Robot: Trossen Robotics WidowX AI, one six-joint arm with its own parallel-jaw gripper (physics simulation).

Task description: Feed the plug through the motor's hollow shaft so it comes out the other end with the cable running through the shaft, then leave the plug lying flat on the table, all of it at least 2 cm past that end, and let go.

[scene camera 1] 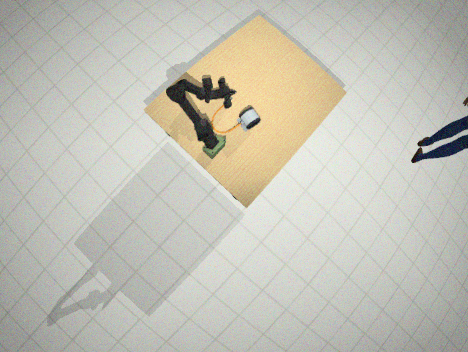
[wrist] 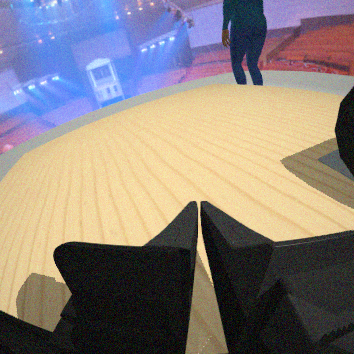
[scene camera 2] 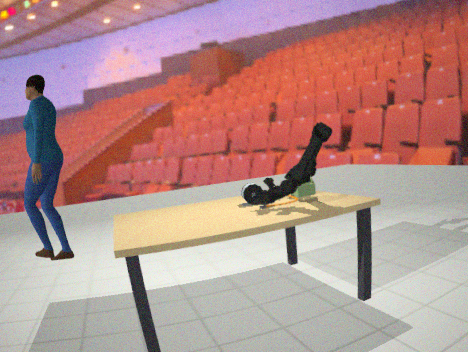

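Pixels of known places: gripper, fingertip midpoint: point(scene camera 1: 236, 92) point(wrist: 197, 207) point(scene camera 2: 251, 204); arm's base at its link origin: point(scene camera 1: 212, 144).
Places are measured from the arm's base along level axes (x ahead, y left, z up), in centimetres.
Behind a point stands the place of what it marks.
The silver motor with dark ends point(scene camera 1: 249, 117) {x 26.4, y -7.1, z 0.6 cm} lies on the table. A dark rounded shape at the right edge of the wrist view may be part of it. The orange cable point(scene camera 1: 223, 132) {x 11.5, y 0.4, z -7.0 cm} point(scene camera 2: 280, 202) {x 23.3, y 12.2, z -8.7 cm} curves from the motor's near side back towards the arm's gripper. The plug cannot be made out; the gripper seems to hide it. My gripper point(scene camera 1: 234, 92) {x 38.3, y 10.3, z -6.5 cm} point(wrist: 197, 207) {x 38.3, y 10.3, z -6.5 cm} is shut, with its fingertips together and nothing between them. It is low over the table, beside the motor and apart from it. The cable's far end reaches the gripper's side. Whether any cable runs inside the shaft cannot be seen.
The wooden table point(scene camera 1: 290, 75) {x 76.1, y -10.3, z -9.3 cm} point(scene camera 2: 165, 225) {x 79.3, y 7.4, z -9.3 cm} point(wrist: 125, 150) {x 59.2, y 8.9, z -9.3 cm} carries the arm's green base block point(scene camera 1: 215, 147) {x -1.1, y -2.7, z 3.1 cm} point(scene camera 2: 306, 189) {x 0.9, y 3.2, z -5.9 cm} near one edge. The arm bends around one side of the cable loop. A person point(scene camera 2: 42, 160) point(wrist: 246, 40) stands beyond the table.
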